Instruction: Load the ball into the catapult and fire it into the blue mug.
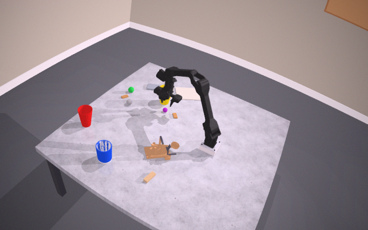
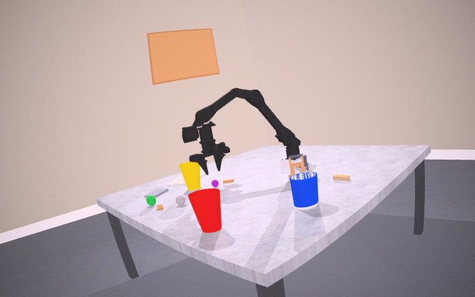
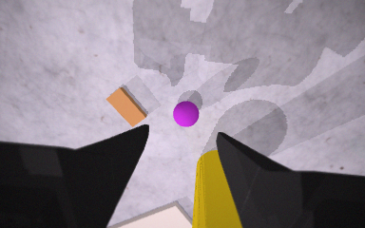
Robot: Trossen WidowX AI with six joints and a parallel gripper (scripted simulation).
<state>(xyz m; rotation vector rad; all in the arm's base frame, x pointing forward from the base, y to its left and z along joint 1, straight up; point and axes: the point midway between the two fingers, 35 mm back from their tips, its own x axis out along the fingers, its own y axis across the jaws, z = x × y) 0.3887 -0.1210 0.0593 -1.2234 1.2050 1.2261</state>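
Now: gripper tip 5 cm above the purple ball. The rest, counted from my gripper tip: grey ball: 24 cm ahead, 9 cm to the left, 4 cm below; then yellow cup: 6 cm ahead, 9 cm to the right, 3 cm below; then grey plate: 22 cm ahead, 20 cm to the right, 6 cm below.
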